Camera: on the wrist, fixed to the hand. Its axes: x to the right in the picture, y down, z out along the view.
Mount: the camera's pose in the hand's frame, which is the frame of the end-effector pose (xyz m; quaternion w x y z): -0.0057 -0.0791 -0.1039 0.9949 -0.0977 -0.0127 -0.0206
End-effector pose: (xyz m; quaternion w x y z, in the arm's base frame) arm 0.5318 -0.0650 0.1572 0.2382 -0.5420 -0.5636 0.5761
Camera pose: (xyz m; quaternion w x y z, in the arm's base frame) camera 0.5997 -0.0095 0.2542 0.1887 -0.5436 -0.6312 0.5201
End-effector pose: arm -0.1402 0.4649 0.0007 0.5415 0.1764 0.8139 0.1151
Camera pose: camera -0.2469 0.3909 0.0158 0.5687 0.1073 0.7953 0.1806
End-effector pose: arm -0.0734 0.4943 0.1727 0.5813 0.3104 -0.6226 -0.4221
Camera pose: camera 0.0215 0.4465 0.0966 0.5921 0.2595 -0.5792 -0.4967
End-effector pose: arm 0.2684 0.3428 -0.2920 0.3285 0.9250 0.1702 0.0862
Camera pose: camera 0.2145 0.4582 -0.2627 0.4212 0.8858 0.1758 0.0839
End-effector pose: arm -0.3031 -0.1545 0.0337 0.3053 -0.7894 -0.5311 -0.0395
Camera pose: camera -0.3466 -0.1939 0.1505 0.2191 -0.8048 -0.5447 -0.0875
